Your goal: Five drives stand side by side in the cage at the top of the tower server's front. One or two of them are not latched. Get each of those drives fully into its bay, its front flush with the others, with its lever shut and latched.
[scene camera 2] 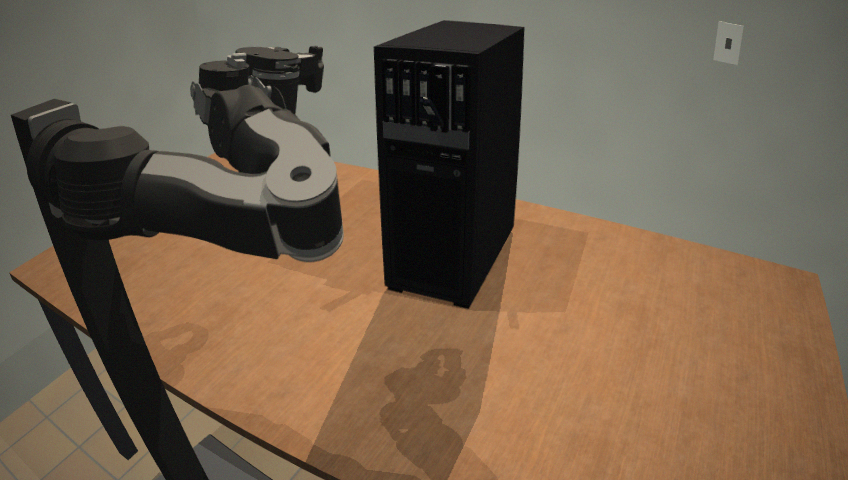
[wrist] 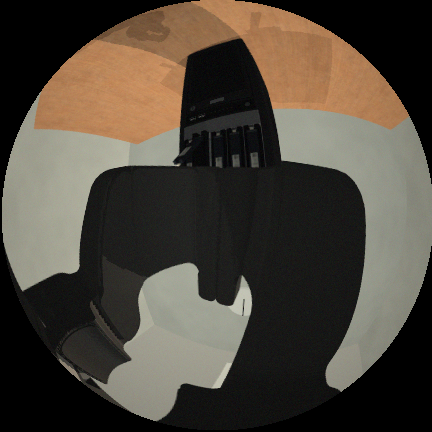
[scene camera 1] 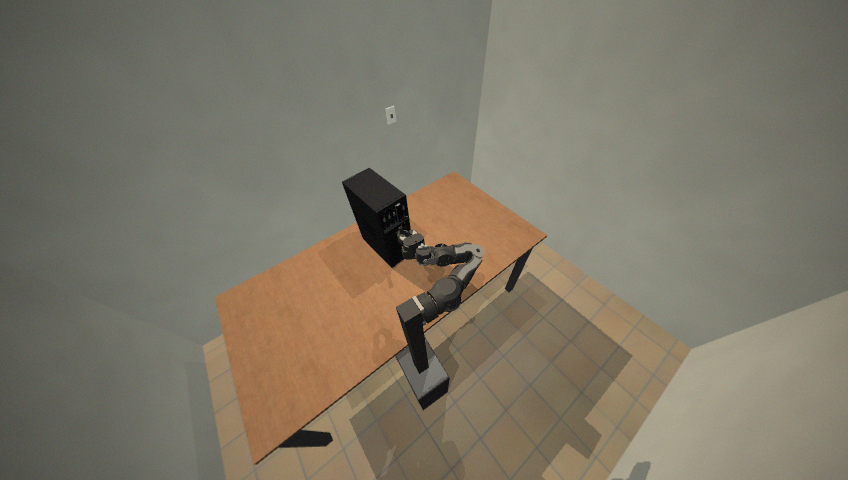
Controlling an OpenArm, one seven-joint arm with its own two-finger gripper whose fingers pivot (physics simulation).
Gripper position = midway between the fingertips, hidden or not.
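Note:
My gripper (scene camera 2: 316,65), visible in wrist view too (wrist: 227,237). Arm's post (scene camera 2: 89,266). Black tower server (wrist: 222,79).

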